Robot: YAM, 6 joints.
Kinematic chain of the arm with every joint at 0, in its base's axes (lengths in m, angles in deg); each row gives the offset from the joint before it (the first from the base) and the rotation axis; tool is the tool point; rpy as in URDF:
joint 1: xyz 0 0 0.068 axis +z
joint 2: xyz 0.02 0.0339 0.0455 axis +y
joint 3: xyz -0.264 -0.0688 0 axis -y
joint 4: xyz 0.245 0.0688 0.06 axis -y
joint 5: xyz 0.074 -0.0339 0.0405 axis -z
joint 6: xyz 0.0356 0 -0.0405 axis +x
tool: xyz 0 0 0 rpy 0 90 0
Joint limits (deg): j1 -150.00..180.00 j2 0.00..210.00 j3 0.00..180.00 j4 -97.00..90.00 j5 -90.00..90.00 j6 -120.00..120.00
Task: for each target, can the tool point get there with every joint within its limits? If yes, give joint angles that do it. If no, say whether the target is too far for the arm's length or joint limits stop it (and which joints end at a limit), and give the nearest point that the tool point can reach.
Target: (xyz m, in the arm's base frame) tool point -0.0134 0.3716 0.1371
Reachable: yes | joints 97.37 112.52 52.75 32.10 74.61 69.97
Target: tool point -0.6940 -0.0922 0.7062
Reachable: no: too far | nearest point -0.4888 -0.0102 0.5258 | short by 0.285 m
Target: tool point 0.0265 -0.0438 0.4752
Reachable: yes | joints -99.64 30.12 56.27 25.35 -70.16 -40.08
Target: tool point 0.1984 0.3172 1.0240
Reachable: no: too far | nearest point 0.1309 0.2093 0.6968 | short by 0.351 m
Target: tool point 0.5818 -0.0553 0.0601
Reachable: yes | joints -5.55 165.13 144.87 -37.41 -2.02 -70.17
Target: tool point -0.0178 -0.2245 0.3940
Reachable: yes | joints -86.19 67.59 46.19 73.99 66.75 -25.19
